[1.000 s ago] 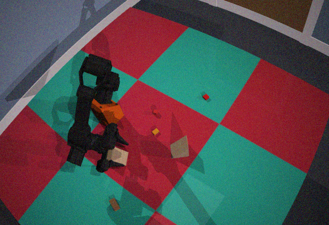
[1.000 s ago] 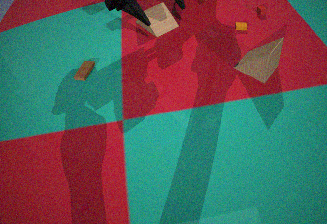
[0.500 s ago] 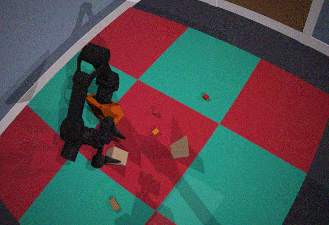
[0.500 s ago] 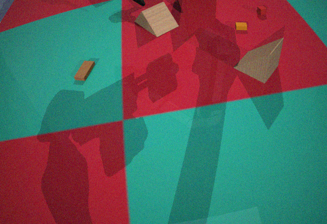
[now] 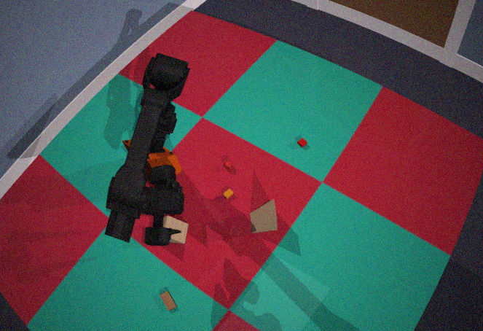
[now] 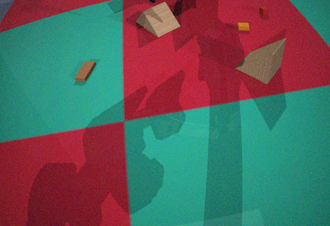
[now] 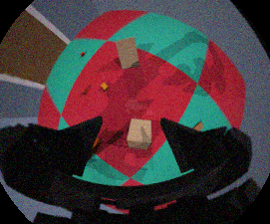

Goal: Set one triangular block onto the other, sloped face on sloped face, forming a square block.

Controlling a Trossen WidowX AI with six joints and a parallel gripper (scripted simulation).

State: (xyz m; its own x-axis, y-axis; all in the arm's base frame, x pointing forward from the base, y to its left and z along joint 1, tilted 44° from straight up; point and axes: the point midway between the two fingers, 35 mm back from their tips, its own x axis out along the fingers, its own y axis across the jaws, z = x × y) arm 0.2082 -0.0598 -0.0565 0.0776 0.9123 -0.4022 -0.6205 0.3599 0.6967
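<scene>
Now: the yellowish piece 14 cm to the left of my gripper tip and 10 cm below it. Also, from my gripper tip: flat tan piece (18 cm to the right, 11 cm ahead, 10 cm below).
</scene>
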